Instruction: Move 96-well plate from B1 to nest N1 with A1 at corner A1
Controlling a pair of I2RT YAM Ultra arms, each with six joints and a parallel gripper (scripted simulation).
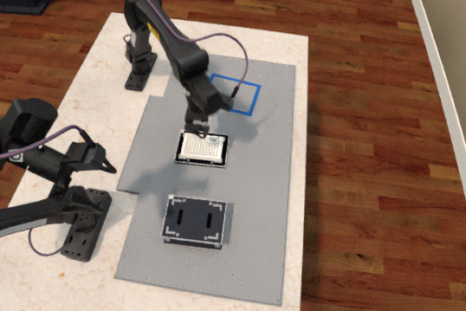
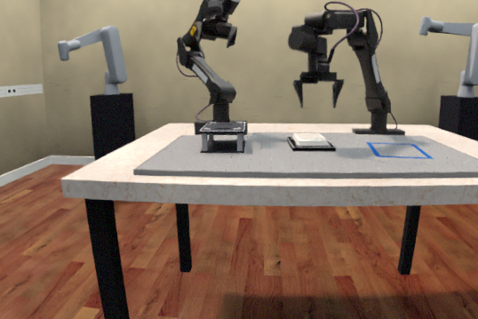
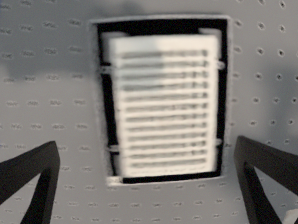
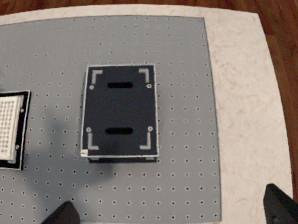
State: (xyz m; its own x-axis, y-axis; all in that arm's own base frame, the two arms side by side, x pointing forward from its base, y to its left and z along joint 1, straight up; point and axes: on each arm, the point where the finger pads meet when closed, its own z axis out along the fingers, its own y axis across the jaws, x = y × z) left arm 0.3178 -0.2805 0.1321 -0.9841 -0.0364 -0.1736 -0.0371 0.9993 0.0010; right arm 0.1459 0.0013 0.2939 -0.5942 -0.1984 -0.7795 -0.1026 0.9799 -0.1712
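The white 96-well plate lies 300 mm to the left of my right hand, 300 mm below it and 140 mm ahead of it. Also, from my right hand: A1 mark (260 mm below, 100 mm to the left, 90 mm ahead).
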